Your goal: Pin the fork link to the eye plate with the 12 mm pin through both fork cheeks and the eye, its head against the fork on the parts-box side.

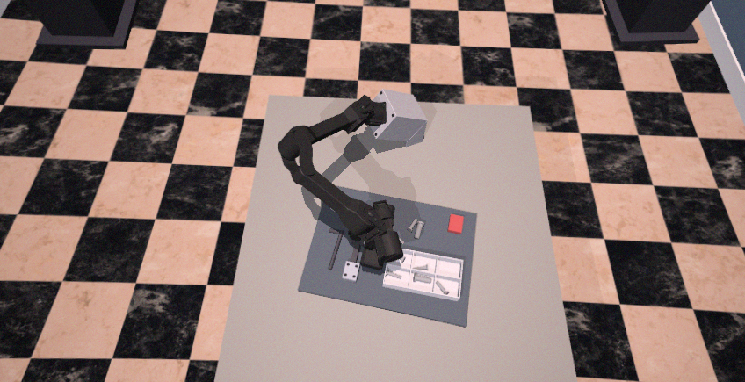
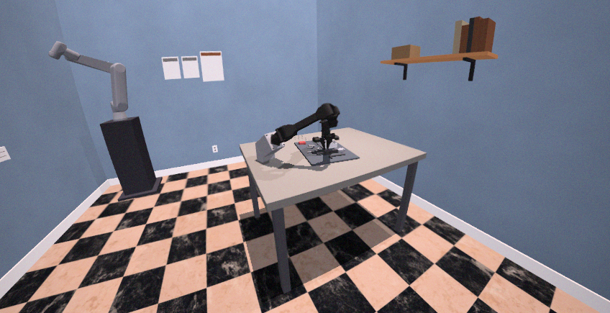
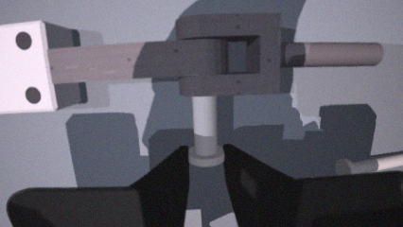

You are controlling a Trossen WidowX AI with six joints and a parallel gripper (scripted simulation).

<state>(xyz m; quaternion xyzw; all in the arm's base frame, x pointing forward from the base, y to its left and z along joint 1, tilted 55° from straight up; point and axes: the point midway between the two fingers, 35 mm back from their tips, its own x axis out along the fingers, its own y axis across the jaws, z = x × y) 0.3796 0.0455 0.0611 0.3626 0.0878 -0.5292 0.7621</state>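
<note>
The eye plate is 5 cm to the right of my hand and 3 cm below it. Round my hand: dark fork link (5 cm to the right, 4 cm behind, 3 cm below); pin (6 cm to the left, 4 cm below, 3 cm behind); dark mat (5 cm to the left, 5 cm below, 1 cm ahead).
</note>
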